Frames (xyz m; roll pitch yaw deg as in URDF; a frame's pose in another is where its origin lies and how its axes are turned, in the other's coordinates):
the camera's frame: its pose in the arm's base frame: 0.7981 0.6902 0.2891 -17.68 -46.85 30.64
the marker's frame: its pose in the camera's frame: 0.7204 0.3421 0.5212 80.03 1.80 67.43
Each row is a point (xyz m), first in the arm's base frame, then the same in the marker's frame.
Working: the arm's base frame: its pose in the marker's frame: -1.2655 0.1335 -1.2465 -3.09 -31.07 -91.53

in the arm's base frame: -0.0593 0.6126 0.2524
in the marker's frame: -0.6360 0.2805 -1.0896
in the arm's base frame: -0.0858 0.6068 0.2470
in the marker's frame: -0.6416 0.3008 -1.1076
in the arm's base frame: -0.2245 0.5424 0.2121
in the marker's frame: -0.7050 0.4051 -1.2061
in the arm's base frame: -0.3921 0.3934 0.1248
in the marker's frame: -0.8557 0.5119 -1.3604
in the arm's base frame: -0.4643 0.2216 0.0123
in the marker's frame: -1.0331 0.5252 -1.4859
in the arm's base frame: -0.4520 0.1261 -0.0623
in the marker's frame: -1.1336 0.4816 -1.5389
